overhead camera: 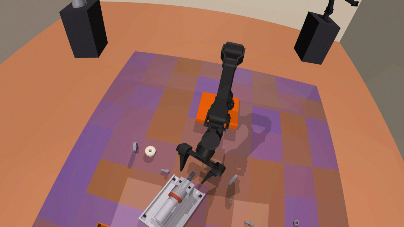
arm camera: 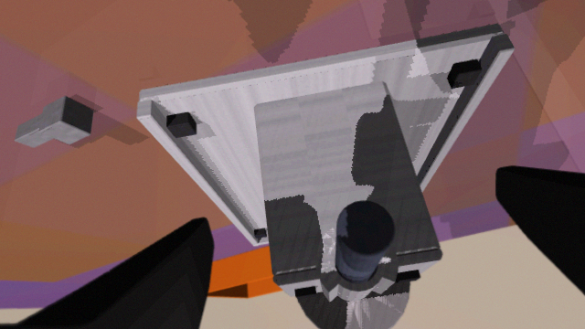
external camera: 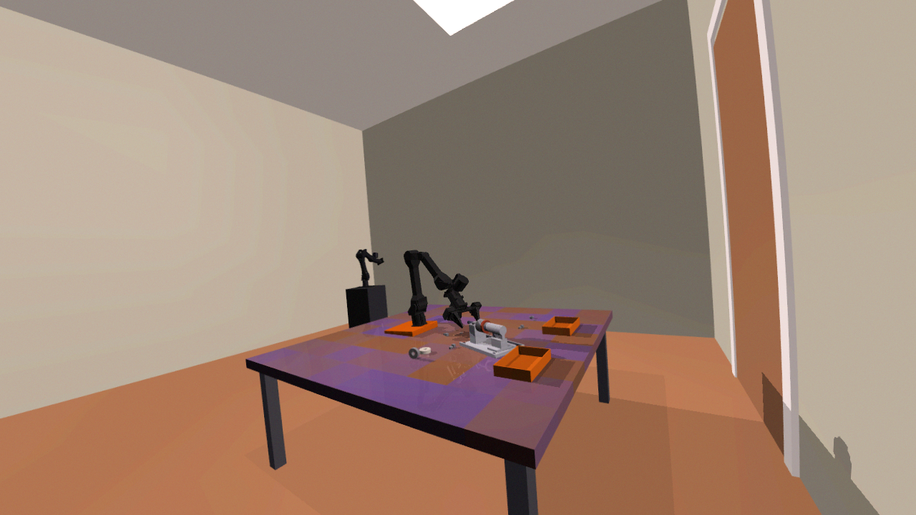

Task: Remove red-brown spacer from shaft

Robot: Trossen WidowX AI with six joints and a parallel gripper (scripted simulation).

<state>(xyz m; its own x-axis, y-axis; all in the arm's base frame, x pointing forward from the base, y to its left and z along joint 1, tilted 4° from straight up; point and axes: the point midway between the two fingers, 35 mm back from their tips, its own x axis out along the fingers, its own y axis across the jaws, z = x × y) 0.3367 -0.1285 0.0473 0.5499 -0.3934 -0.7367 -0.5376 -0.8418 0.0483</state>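
My gripper tip is 6 cm short of the blue-grey shaft, 4 cm to the left of it and 1 cm below it. From my gripper tip the other things lie so: red-brown spacer 9 cm ahead, 5 cm to the right, 1 cm above.
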